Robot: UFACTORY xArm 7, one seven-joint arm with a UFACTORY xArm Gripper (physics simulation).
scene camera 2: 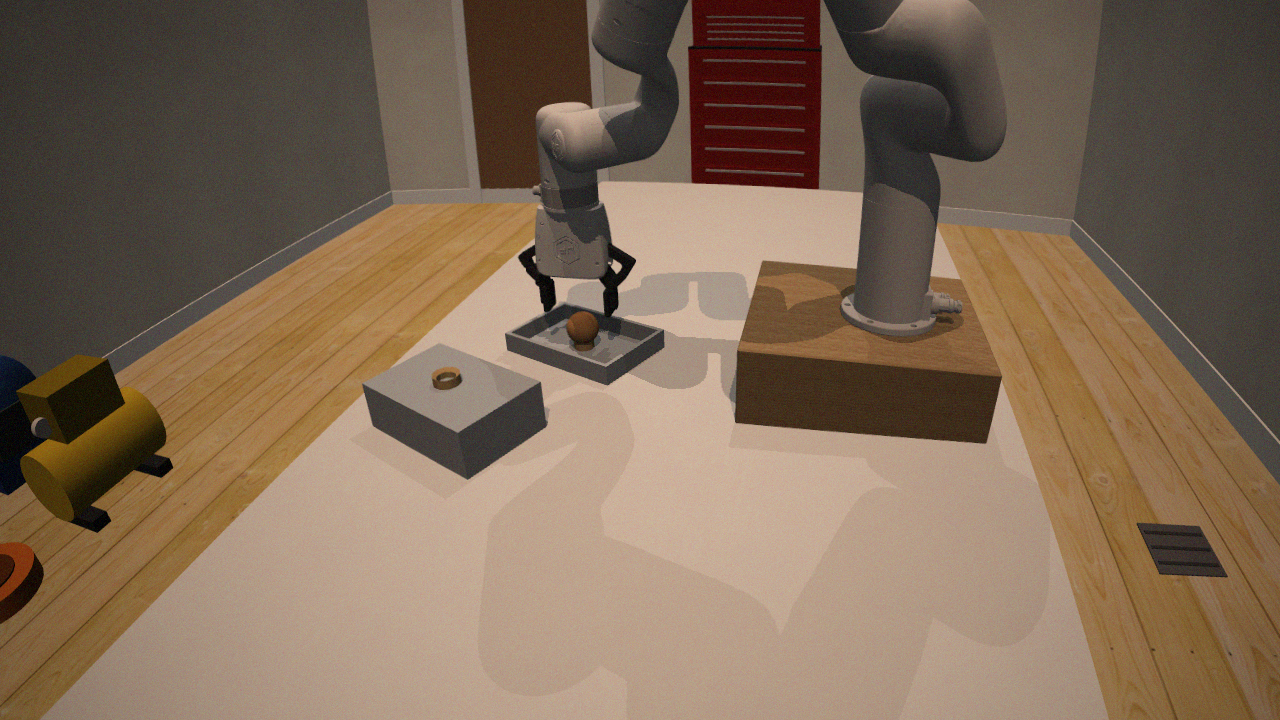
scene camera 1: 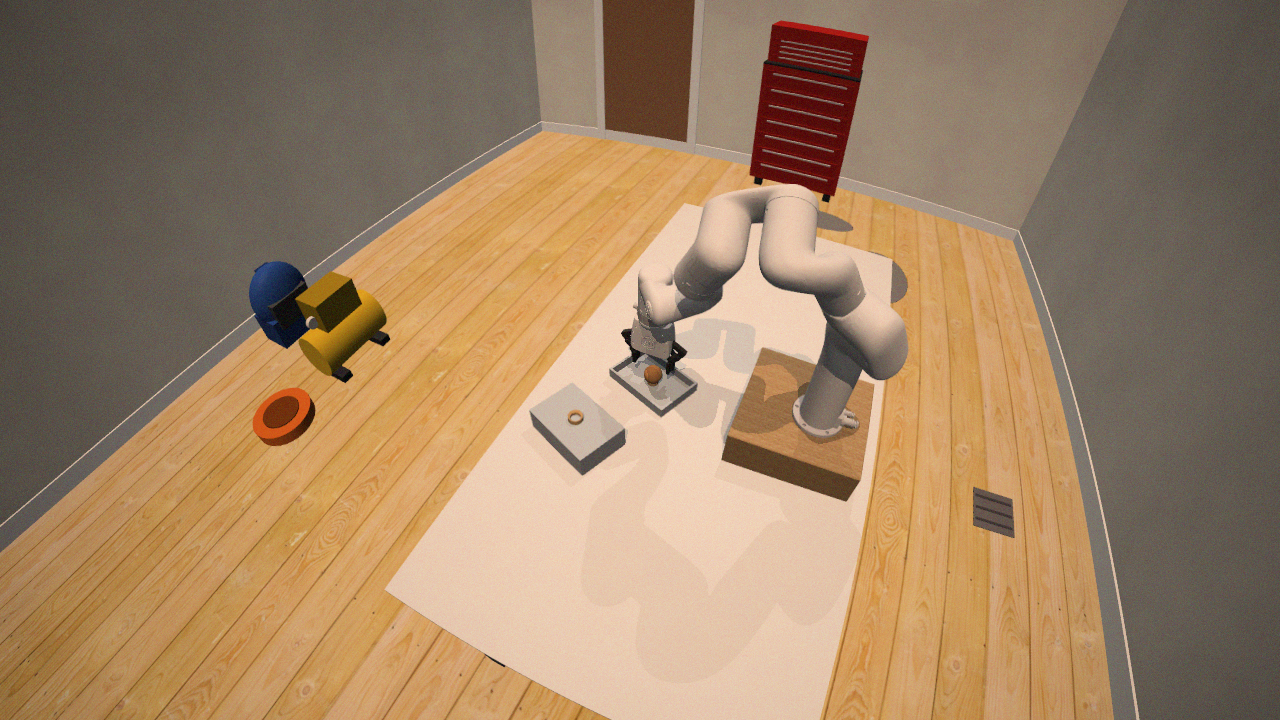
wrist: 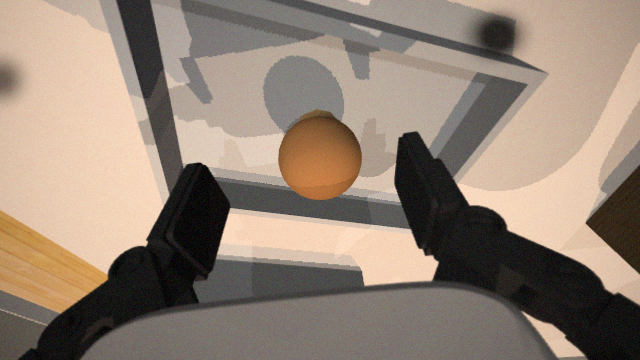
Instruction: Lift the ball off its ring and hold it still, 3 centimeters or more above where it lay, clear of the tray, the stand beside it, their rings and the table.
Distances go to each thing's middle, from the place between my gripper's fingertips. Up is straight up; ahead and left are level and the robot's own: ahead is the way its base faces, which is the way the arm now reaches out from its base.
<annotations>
Now: the orange-brown ball (scene camera 2: 582, 327) 20 mm below my hand, 10 mm to the left of it and 10 mm behind it. Also, from my hand: shallow grey tray (scene camera 2: 621, 344) 40 mm below, 10 mm to the left, 10 mm behind; grey stand (scene camera 2: 464, 413) 240 mm to the left, 90 mm ahead, 20 mm below.
</annotations>
